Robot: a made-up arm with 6 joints. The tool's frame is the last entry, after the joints.
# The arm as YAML. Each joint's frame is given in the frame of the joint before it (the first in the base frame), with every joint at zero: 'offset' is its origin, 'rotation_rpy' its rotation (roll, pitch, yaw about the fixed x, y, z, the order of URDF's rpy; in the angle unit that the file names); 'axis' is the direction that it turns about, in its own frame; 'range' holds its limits. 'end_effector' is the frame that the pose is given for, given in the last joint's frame.
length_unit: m
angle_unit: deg
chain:
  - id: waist
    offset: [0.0, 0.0, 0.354]
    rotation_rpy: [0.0, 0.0, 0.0]
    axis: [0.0, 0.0, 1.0]
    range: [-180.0, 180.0]
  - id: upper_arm
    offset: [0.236, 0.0, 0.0]
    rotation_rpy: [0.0, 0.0, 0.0]
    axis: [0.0, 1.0, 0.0]
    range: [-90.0, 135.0]
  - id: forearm
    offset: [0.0, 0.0, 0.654]
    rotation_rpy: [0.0, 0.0, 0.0]
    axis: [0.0, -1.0, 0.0]
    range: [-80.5, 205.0]
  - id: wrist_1
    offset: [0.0, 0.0, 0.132]
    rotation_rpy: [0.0, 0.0, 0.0]
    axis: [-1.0, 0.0, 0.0]
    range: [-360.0, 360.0]
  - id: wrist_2
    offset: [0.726, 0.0, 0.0]
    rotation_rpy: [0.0, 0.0, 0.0]
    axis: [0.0, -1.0, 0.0]
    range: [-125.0, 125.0]
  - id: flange
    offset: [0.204, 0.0, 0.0]
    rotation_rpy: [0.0, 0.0, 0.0]
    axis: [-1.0, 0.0, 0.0]
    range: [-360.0, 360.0]
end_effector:
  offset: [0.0, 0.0, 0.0]
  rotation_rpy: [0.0, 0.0, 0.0]
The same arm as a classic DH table. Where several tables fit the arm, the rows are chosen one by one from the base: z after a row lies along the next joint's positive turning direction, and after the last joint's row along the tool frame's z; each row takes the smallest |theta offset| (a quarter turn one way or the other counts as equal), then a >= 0, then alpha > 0; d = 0 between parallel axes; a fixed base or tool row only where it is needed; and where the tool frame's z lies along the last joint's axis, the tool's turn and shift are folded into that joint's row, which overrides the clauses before.
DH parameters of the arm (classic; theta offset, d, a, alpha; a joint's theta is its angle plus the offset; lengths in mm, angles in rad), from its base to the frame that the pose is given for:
waist: 0 354 236 -1.5708
upper_arm: -1.5708 0 654 3.1416
forearm: 0 0 132 -1.5708
wrist_1: 0 -726 0 1.5708
wrist_2: 0 0 0 -1.5708
flange: 1.5708 -204 0 1.5708
tool (fixed): -1.5708 0 0 0
Joint limits (rad, base to tool): -3.1416..3.1416 -1.5708..2.3562 -1.405..3.5779 -6.2832..6.2832 -2.1817..2.1817 -6.2832..6.2832

